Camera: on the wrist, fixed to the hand. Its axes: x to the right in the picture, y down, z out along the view.
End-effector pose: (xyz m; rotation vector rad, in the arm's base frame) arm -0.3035 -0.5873 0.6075 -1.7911 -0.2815 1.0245
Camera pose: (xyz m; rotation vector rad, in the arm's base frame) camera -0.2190 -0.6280 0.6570 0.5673 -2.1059 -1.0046
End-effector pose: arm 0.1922 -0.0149 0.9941 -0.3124 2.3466 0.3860
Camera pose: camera 0.1455 -0.0913 1.0509 -2.3209 -0.6176 -0.8863
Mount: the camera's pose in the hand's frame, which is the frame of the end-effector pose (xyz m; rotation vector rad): 0.0019 -0.0448 -0.0961 0.0390 0.5320 2.9925
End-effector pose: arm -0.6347 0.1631 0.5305 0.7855 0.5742 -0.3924
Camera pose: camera -0.6891 0.2061 0.4502 0.9417 -0.5831 2.5593
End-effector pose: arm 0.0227 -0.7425 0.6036 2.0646 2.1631 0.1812
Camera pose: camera -0.0394 -0.7415 0.6896 -2.0610 1.7580 -0.5216
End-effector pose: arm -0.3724 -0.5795 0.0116 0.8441 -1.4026 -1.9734
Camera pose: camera -0.3042 -0.6251 -0.0555 -0.7791 -0.6300 0.6462
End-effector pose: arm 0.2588 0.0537 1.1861 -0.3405 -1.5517 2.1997
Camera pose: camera 0.3076 0.1475 1.1950 1.5591 -0.3143 -0.5299
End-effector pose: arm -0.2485 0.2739 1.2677 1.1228 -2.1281 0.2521
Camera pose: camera -0.1664 0.2905 1.3327 -2.4193 -1.2280 1.3279
